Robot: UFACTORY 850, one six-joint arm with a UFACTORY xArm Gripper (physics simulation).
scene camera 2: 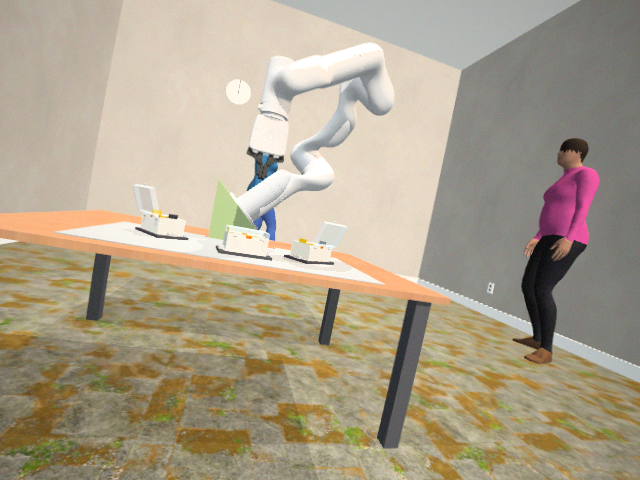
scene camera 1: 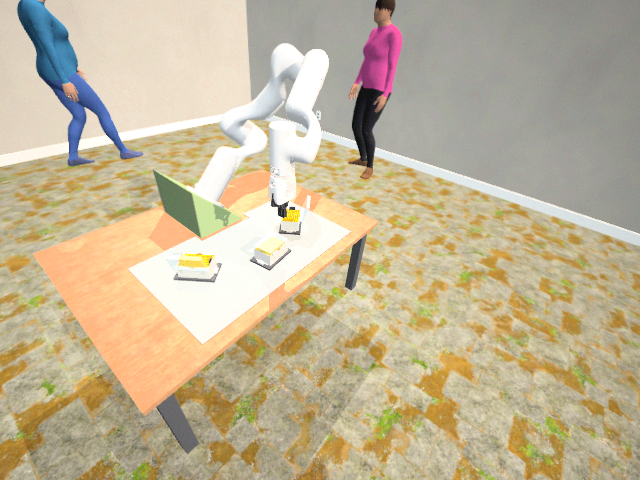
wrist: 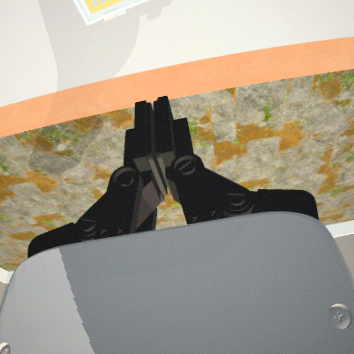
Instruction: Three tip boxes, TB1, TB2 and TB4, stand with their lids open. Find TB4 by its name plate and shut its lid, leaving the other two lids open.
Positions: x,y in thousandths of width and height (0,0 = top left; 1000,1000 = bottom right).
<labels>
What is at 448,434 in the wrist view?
The gripper.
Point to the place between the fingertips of the gripper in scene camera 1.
441,451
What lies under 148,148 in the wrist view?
A pale mat.
</labels>
